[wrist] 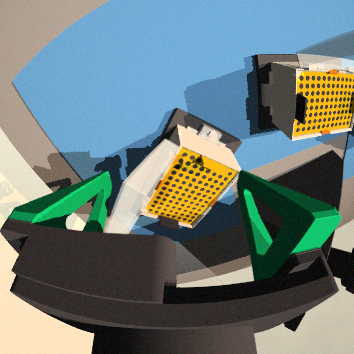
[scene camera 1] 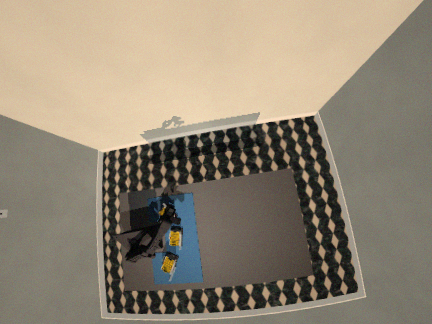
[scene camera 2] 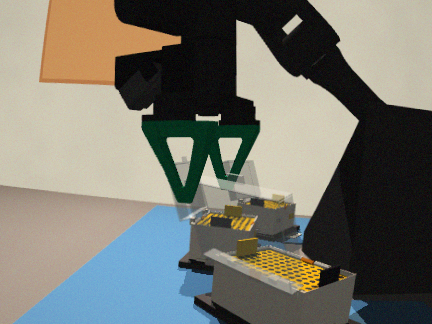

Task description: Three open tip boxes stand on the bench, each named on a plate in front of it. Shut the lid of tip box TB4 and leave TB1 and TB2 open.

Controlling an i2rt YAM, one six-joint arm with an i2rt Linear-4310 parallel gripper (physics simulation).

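Frame: origin at the arm's base, x down, y left, z ahead, level; metres.
Seen in the pictures: gripper, fingertip midpoint: [wrist: 173,177] [scene camera 2: 207,195]; arm's base, origin of the base link: [scene camera 1: 135,245] [scene camera 2: 426,194].
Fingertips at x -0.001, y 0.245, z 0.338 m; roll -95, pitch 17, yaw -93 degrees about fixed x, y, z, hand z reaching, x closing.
Offsets run from my fingertips to a thing's top centre. "spot": to the spot under its first point. Level surfaces: height alone.
Three grey tip boxes with yellow perforated tops stand in a row. The nearest box [scene camera 1: 169,263] [scene camera 2: 280,295], the middle box @[dx +0.050, dy -0.199, dz -0.005 m] [scene camera 1: 175,237] [scene camera 2: 220,242] [wrist: 325,102] and the far box @[dx +0.050, dy +0.004, dz -0.084 m] [scene camera 1: 162,211] [scene camera 2: 272,220] [wrist: 192,185] have clear lids standing open. In the wrist view the far box's clear lid @[spot: dx -0.016, dy +0.020, dz +0.014 m] [wrist: 137,185] leans out to the left. No name plate is readable, so I cannot tell which box is TB4. My gripper [scene camera 2: 206,192] [wrist: 173,177] is open and empty, pointing down above the far box. In the wrist view its green fingers show left and right of that box and lid.
The boxes stand on a blue mat @[dx +0.124 m] [scene camera 1: 192,265] [scene camera 2: 120,270] [wrist: 140,55] on a brown-grey bench top @[dx +0.127 m] [scene camera 1: 250,225]. My black arm reaches over the mat and partly hides the far box in scene camera 1. The middle box stands beside the far one, at the upper right in the wrist view.
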